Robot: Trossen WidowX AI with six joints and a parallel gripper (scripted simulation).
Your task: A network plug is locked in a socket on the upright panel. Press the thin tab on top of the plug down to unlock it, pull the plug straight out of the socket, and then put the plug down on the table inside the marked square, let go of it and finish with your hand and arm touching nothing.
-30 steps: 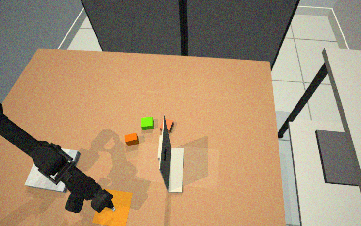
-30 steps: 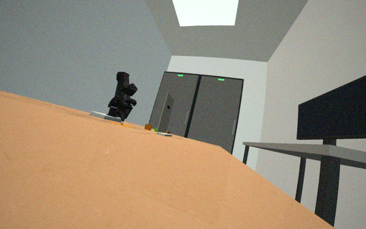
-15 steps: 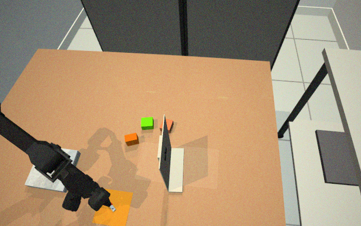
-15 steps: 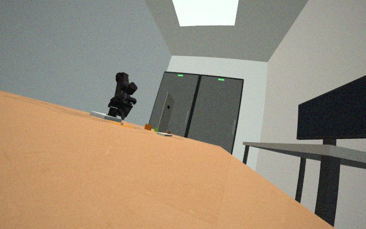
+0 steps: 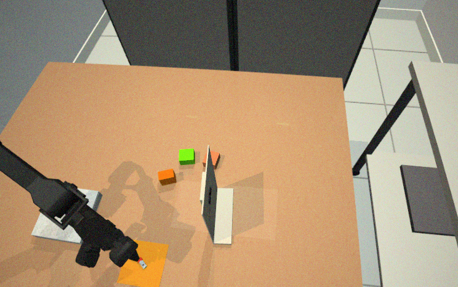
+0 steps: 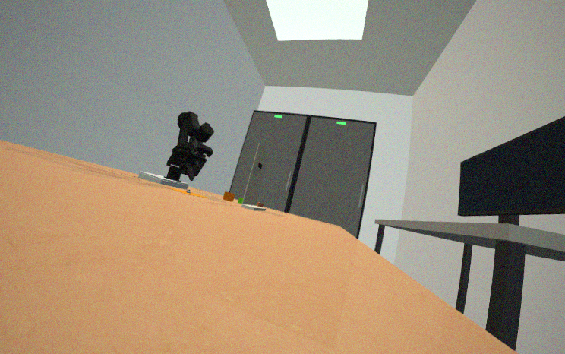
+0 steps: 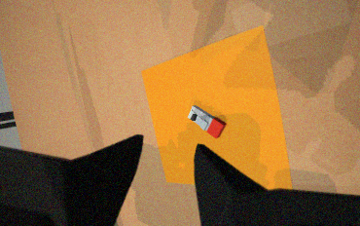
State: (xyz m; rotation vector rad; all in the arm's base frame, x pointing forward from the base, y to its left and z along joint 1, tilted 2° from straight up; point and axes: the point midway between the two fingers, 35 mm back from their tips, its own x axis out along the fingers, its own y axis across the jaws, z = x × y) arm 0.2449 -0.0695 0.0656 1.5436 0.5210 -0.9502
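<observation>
My gripper tip is 50 mm above the network plug. Also, from my gripper tip: upright panel (190 mm to the left, 160 mm ahead, 60 mm above); orange marked square (60 mm below, 10 mm ahead).
</observation>
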